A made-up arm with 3 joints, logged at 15 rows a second.
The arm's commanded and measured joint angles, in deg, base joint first. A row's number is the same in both.
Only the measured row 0 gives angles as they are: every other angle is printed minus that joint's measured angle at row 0.
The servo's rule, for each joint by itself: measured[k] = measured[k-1] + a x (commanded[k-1-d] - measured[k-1]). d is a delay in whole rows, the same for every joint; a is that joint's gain. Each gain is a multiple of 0.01, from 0.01 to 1. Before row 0 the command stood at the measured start. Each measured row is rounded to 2 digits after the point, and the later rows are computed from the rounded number. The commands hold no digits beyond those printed.
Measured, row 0: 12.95, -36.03, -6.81
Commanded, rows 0 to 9: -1.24, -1.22, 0.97; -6.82, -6.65, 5.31; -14.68, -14.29, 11.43; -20.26, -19.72, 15.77; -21.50, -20.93, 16.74; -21.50, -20.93, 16.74; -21.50, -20.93, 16.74; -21.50, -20.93, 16.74; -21.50, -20.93, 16.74; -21.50, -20.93, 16.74
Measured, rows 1 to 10: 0.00, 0.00, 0.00; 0.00, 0.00, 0.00; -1.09, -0.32, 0.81; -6.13, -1.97, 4.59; -13.65, -5.17, 10.34; -19.47, -8.95, 14.90; -21.26, -12.06, 16.45; -21.47, -14.37, 16.69; -21.50, -16.08, 16.73; -21.50, -17.34, 16.74
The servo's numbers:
d 2
a 0.88 0.26 0.84

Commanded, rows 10 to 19: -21.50, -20.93, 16.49; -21.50, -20.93, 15.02; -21.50, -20.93, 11.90; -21.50, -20.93, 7.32; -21.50, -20.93, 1.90; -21.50, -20.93, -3.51; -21.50, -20.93, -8.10; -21.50, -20.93, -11.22; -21.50, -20.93, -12.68; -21.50, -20.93, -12.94
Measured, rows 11 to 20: -21.50, -18.27, 16.74; -21.50, -18.96, 16.74; -21.50, -19.47, 16.53; -21.50, -19.85, 15.26; -21.50, -20.13, 12.44; -21.50, -20.34, 8.14; -21.50, -20.49, 2.90; -21.50, -20.60, -2.48; -21.50, -20.69, -7.20; -21.50, -20.75, -10.58
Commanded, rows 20 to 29: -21.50, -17.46, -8.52; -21.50, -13.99, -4.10; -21.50, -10.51, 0.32; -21.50, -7.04, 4.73; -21.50, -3.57, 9.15; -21.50, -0.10, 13.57; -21.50, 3.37, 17.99; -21.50, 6.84, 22.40; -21.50, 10.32, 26.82; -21.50, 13.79, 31.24
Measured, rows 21 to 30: -21.50, -20.80, -12.34; -21.50, -20.83, -12.84; -21.50, -19.95, -9.21; -21.50, -18.40, -4.92; -21.50, -16.35, -0.52; -21.50, -13.93, 3.89; -21.50, -11.24, 8.31; -21.50, -8.34, 12.73; -21.50, -5.30, 17.15; -21.50, -2.14, 21.56
